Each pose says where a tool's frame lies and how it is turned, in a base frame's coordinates. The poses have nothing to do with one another.
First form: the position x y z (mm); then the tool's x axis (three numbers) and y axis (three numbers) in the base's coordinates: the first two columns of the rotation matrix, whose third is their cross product.
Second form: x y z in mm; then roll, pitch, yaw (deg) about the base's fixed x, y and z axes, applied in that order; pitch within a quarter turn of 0, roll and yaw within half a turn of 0. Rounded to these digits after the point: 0 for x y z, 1 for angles.
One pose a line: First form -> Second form
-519 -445 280 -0.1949 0.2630 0.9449 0.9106 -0.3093 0.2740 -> -519 -445 280 123.2 -70.9 126.5
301 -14 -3 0.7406 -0.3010 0.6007 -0.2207 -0.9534 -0.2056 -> 301 -14 -3 -165.1 -36.9 -22.1
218 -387 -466 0.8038 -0.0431 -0.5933 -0.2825 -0.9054 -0.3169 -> 218 -387 -466 -156.8 36.4 -3.1
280 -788 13 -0.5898 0.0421 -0.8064 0.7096 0.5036 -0.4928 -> 280 -788 13 -123.6 53.7 175.9
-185 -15 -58 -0.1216 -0.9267 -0.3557 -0.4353 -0.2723 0.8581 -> -185 -15 -58 113.3 20.8 -97.5
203 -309 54 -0.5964 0.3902 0.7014 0.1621 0.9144 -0.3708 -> 203 -309 54 -148.6 -44.5 146.8
